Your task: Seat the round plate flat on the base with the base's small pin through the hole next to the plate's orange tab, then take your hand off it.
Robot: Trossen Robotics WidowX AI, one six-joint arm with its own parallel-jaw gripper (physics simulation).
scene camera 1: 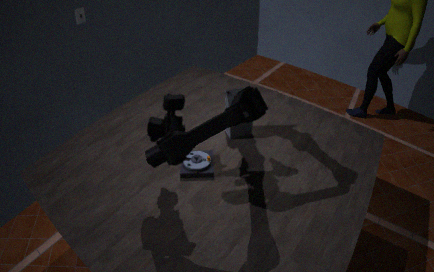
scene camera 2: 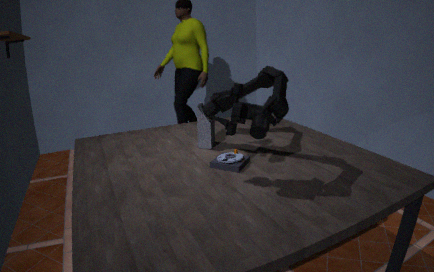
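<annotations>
You can see the gripper in scene camera 1, and you can see the gripper in scene camera 2 too. On the gripper, [scene camera 1: 149,129] and [scene camera 2: 241,111] are the same spot.
</annotations>
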